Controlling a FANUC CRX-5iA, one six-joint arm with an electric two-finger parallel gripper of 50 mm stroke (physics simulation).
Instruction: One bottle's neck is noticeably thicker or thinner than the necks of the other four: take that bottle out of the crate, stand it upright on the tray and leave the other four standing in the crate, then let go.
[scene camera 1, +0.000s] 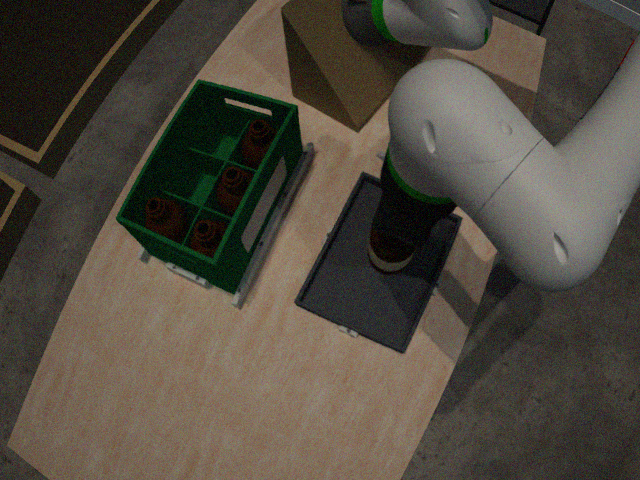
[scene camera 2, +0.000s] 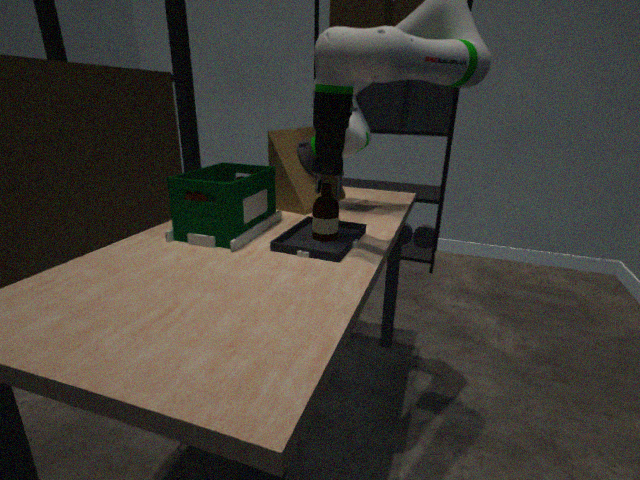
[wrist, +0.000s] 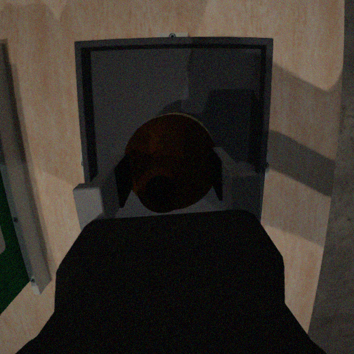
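Where they show: gripper, fingertip midpoint: (scene camera 2: 327, 194); arm's base, link origin: (scene camera 1: 369, 11) (scene camera 2: 310, 158).
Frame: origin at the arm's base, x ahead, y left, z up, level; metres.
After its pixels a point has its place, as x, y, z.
A brown bottle (scene camera 1: 390, 253) @(0.365, 0.273, -0.058) (scene camera 2: 325, 219) @(0.365, 0.279, -0.094) (wrist: 170, 150) with a pale label stands upright on the dark tray (scene camera 1: 356, 315) @(0.450, 0.276, -0.158) (scene camera 2: 294, 243) @(0.423, 0.217, -0.159) (wrist: 125, 75). My gripper (scene camera 2: 329, 189) @(0.327, 0.263, -0.033) (wrist: 169, 167) is open, with its fingers apart on either side of the bottle's upper part; the arm hides them in scene camera 1. The green crate (scene camera 1: 227, 273) @(0.527, 0.098, -0.059) (scene camera 2: 206, 219) @(0.553, 0.026, -0.090) (wrist: 10, 265) stands beside the tray. In it stand four other brown bottles: one (scene camera 1: 258, 136) @(0.339, 0.015, -0.010), a second (scene camera 1: 235, 186) @(0.424, 0.040, -0.011), a third (scene camera 1: 162, 214) @(0.523, -0.029, -0.014) and a fourth (scene camera 1: 206, 235) @(0.509, 0.058, -0.002). Neck thicknesses are hard to compare.
A grey rail (scene camera 1: 273, 227) @(0.411, 0.083, -0.142) (scene camera 2: 255, 232) @(0.433, 0.088, -0.149) (wrist: 22, 200) runs along the crate's tray side. A tan angled block (scene camera 1: 330, 67) @(0.151, 0.015, -0.027) (scene camera 2: 289, 170) @(0.154, 0.011, -0.020) stands behind the crate and tray. The tray's low rim surrounds the bottle. The table edge lies beyond the tray's far side from the crate.
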